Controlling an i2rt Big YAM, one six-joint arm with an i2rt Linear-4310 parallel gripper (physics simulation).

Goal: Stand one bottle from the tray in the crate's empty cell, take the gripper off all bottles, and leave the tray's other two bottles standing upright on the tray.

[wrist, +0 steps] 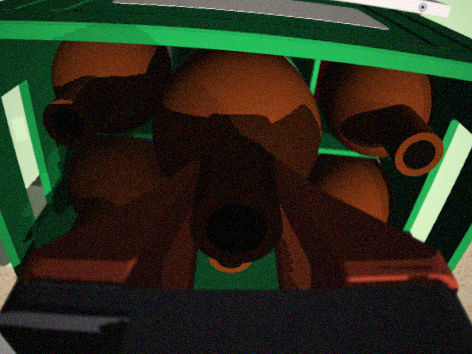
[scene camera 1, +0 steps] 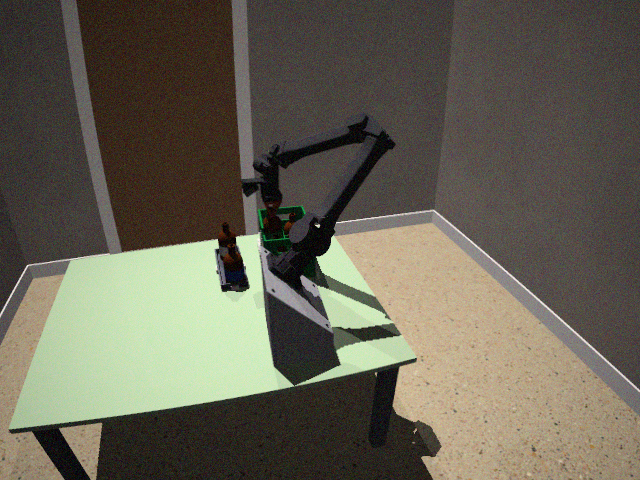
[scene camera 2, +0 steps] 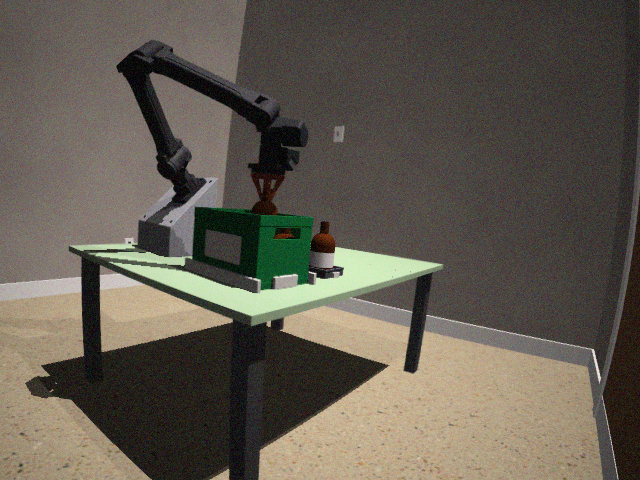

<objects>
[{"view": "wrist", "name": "my gripper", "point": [236,176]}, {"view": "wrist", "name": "green-label brown bottle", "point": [235,112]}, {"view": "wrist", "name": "white-label bottle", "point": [110,88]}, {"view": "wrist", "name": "blue-label bottle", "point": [109,171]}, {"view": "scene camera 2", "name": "my gripper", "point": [265,200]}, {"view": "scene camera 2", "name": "white-label bottle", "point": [322,251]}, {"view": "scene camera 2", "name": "pale low rail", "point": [254,285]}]
</objects>
